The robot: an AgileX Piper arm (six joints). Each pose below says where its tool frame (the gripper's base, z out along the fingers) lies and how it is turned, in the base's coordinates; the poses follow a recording.
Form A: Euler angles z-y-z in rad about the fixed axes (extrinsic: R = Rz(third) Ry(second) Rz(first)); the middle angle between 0 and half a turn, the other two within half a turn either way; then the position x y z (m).
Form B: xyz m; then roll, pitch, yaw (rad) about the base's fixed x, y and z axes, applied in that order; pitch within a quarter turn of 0, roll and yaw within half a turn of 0. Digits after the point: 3 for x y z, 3 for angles.
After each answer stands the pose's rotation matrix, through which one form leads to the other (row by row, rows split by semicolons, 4 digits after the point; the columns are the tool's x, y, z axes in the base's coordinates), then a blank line. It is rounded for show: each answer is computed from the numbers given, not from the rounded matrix.
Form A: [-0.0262, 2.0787, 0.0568, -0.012, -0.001, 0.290]
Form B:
[-0.012, -0.001, 0.290, -3.095, 1.062, -3.031]
-0.4839 -0.0695 0.8724; -0.0538 0.9973 0.0496; -0.8735 -0.0229 -0.4863

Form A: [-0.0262, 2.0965, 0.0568, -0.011, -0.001, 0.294]
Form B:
[-0.011, -0.001, 0.294, -3.096, 1.045, -3.033]
-0.4994 -0.0699 0.8636; -0.0546 0.9973 0.0491; -0.8647 -0.0227 -0.5018

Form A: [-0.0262, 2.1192, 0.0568, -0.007, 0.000, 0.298]
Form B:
[-0.007, 0.000, 0.298, -3.099, 1.022, -3.035]
-0.5188 -0.0704 0.8520; -0.0557 0.9973 0.0484; -0.8531 -0.0224 -0.5213

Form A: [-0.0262, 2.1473, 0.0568, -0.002, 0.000, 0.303]
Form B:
[-0.002, 0.000, 0.303, -3.101, 0.994, -3.037]
-0.5425 -0.0710 0.8370; -0.0571 0.9972 0.0476; -0.8381 -0.0220 -0.5451

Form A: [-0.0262, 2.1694, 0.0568, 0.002, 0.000, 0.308]
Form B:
[0.002, 0.000, 0.308, -3.103, 0.972, -3.038]
-0.5609 -0.0715 0.8248; -0.0581 0.9972 0.0469; -0.8258 -0.0216 -0.5635

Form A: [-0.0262, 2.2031, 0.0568, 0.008, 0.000, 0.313]
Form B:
[0.008, 0.000, 0.313, -3.106, 0.938, -3.040]
-0.5884 -0.0722 0.8054; -0.0597 0.9972 0.0458; -0.8064 -0.0211 -0.5910

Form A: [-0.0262, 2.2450, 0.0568, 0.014, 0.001, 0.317]
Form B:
[0.014, 0.001, 0.317, -3.109, 0.896, -3.043]
-0.6216 -0.0731 0.7799; -0.0616 0.9971 0.0443; -0.7809 -0.0205 -0.6243

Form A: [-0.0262, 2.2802, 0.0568, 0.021, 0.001, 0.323]
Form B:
[0.021, 0.001, 0.323, -3.111, 0.861, -3.045]
-0.6486 -0.0738 0.7575; -0.0631 0.9971 0.0431; -0.7585 -0.0199 -0.6514

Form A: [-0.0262, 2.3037, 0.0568, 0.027, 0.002, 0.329]
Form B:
[0.027, 0.002, 0.329, -3.112, 0.838, -3.046]
-0.6662 -0.0742 0.7420; -0.0641 0.9970 0.0422; -0.7430 -0.0195 -0.6690

